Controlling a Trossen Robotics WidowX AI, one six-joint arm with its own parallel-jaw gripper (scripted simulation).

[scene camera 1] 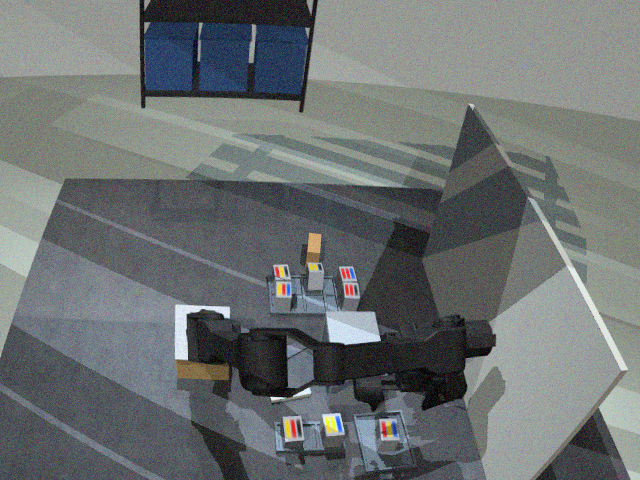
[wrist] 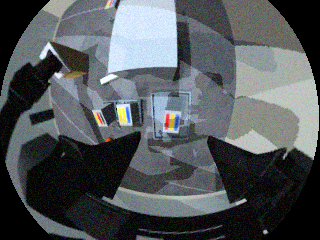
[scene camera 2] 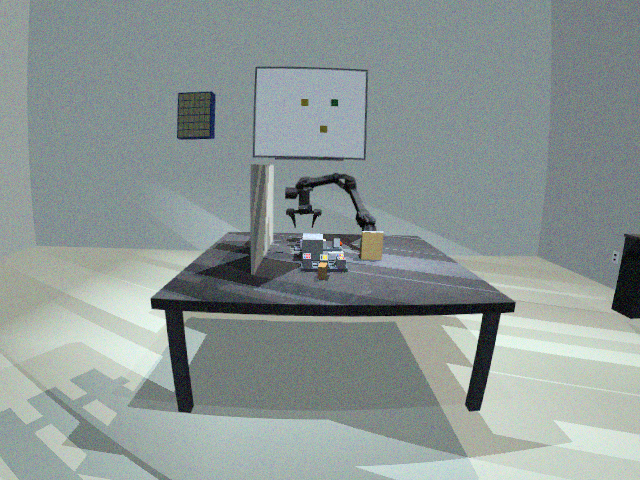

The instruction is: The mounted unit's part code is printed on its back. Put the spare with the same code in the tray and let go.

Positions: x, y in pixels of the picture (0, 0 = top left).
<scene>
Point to a tall panel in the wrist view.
268, 113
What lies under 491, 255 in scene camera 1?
A tall panel.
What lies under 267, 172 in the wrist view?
My gripper.
</scene>
